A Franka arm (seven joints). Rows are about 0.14 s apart.
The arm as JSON. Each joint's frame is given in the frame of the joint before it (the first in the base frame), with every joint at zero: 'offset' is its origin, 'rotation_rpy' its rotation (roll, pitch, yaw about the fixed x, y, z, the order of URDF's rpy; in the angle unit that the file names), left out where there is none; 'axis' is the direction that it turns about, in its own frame. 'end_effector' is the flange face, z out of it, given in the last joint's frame.
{
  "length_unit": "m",
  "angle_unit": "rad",
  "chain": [
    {
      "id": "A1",
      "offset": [
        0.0,
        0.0,
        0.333
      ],
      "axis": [
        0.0,
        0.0,
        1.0
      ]
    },
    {
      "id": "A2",
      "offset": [
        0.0,
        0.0,
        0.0
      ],
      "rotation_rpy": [
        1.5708,
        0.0,
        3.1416
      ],
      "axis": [
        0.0,
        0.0,
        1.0
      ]
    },
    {
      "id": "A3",
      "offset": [
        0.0,
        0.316,
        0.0
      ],
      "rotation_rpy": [
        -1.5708,
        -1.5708,
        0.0
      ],
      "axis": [
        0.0,
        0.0,
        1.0
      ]
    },
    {
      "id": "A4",
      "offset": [
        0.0,
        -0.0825,
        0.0
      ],
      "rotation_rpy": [
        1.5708,
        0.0,
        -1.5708
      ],
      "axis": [
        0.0,
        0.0,
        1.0
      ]
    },
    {
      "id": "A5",
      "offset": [
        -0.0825,
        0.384,
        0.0
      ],
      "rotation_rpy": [
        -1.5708,
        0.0,
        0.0
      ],
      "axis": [
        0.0,
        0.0,
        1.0
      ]
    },
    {
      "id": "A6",
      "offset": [
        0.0,
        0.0,
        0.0
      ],
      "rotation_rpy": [
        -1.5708,
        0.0,
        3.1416
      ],
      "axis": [
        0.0,
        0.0,
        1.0
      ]
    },
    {
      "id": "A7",
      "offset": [
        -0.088,
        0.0,
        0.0
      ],
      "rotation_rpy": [
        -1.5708,
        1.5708,
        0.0
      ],
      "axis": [
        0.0,
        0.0,
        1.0
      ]
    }
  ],
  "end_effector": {
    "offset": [
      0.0,
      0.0,
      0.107
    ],
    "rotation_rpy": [
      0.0,
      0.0,
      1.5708
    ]
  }
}
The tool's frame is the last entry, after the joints.
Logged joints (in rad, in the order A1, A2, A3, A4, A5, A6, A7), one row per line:
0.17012, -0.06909, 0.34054, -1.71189, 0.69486, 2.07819, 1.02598
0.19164, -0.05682, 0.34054, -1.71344, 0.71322, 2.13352, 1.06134
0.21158, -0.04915, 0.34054, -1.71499, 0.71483, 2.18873, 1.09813
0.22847, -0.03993, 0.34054, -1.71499, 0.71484, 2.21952, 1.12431
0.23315, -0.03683, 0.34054, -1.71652, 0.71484, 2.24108, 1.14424
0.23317, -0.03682, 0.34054, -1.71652, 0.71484, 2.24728, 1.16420
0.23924, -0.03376, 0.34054, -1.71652, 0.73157, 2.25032, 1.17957
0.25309, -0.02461, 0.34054, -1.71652, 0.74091, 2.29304, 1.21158
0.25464, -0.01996, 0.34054, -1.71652, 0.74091, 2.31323, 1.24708
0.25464, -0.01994, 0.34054, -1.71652, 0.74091, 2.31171, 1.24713
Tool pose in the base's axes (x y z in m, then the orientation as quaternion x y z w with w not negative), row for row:
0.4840, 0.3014, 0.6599, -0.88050, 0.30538, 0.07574, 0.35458
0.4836, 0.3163, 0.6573, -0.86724, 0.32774, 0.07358, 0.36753
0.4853, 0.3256, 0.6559, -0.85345, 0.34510, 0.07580, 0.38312
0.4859, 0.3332, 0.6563, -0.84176, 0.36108, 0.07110, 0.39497
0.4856, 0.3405, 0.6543, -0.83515, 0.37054, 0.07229, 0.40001
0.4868, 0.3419, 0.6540, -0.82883, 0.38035, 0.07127, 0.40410
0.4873, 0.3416, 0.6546, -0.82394, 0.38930, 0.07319, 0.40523
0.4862, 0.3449, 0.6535, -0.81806, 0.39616, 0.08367, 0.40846
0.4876, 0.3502, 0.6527, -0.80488, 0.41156, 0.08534, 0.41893
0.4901, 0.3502, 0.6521, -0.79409, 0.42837, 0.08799, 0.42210
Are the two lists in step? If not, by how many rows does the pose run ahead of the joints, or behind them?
The pose runs 1 row behind the joints: the pose in row i belongs to the joints in row i - 1.
